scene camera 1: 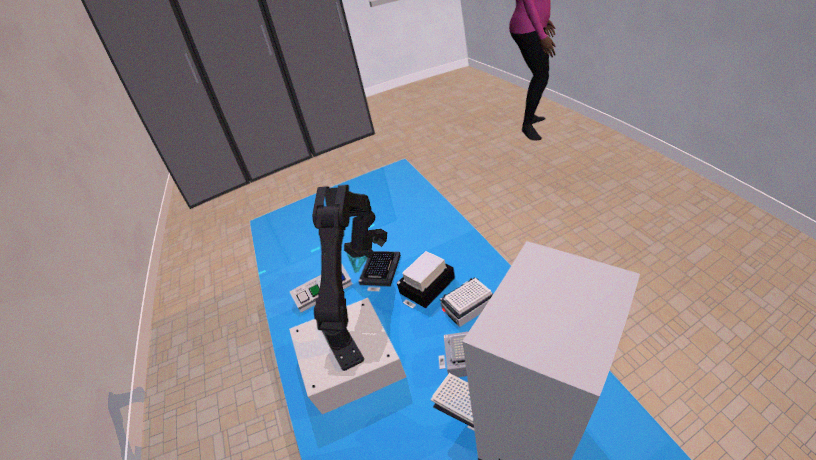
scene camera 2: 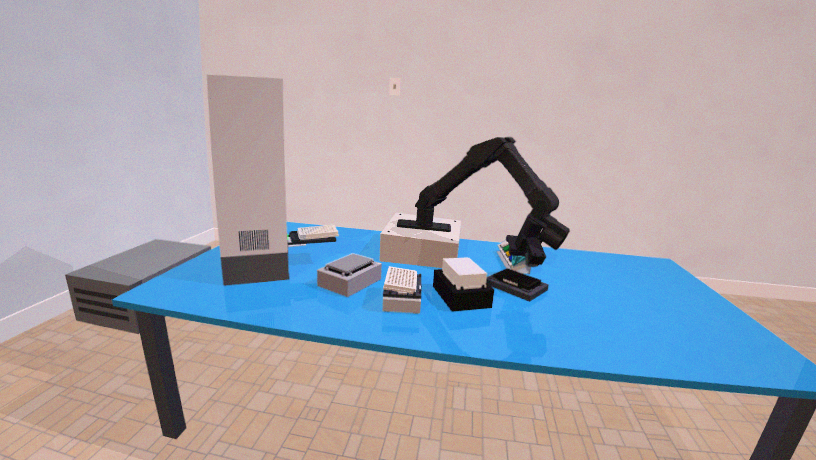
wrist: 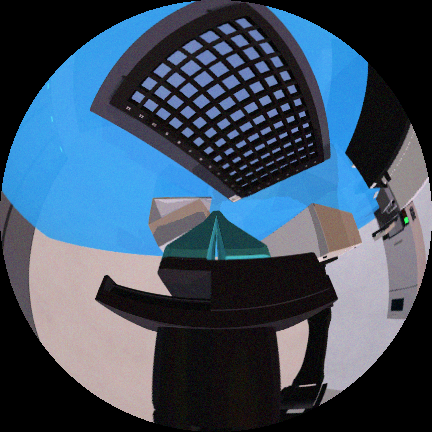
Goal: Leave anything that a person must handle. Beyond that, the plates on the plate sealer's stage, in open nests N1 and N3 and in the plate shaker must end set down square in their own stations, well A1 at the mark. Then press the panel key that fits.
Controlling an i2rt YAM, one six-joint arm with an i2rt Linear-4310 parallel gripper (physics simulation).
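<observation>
My gripper [scene camera 1: 357, 264] [wrist: 215, 216] is shut and empty, its teal fingertips above the table between the key panel [scene camera 1: 302, 296] and a black plate [scene camera 1: 380, 265] [scene camera 2: 517, 278] [wrist: 225, 85]. That plate lies in a dark nest. The panel's white and green keys show; the arm covers part of it. A white block-like plate [scene camera 1: 424, 268] [scene camera 2: 464, 272] sits on a black station. A white plate [scene camera 1: 468, 294] [scene camera 2: 401, 278] sits on a pale station. Another plate [scene camera 1: 458, 347] [scene camera 2: 350, 263] is in a grey station. A white plate [scene camera 1: 453, 394] [scene camera 2: 318, 231] lies on a black nest. Station names are unreadable.
A tall grey tower [scene camera 1: 548, 314] [scene camera 2: 248, 165] stands on the blue table and partly hides two stations in scene camera 1. The arm's pale base block [scene camera 1: 365, 388] [scene camera 2: 420, 249] stands behind the stations. A person [scene camera 1: 532, 51] stands on the floor beyond the table.
</observation>
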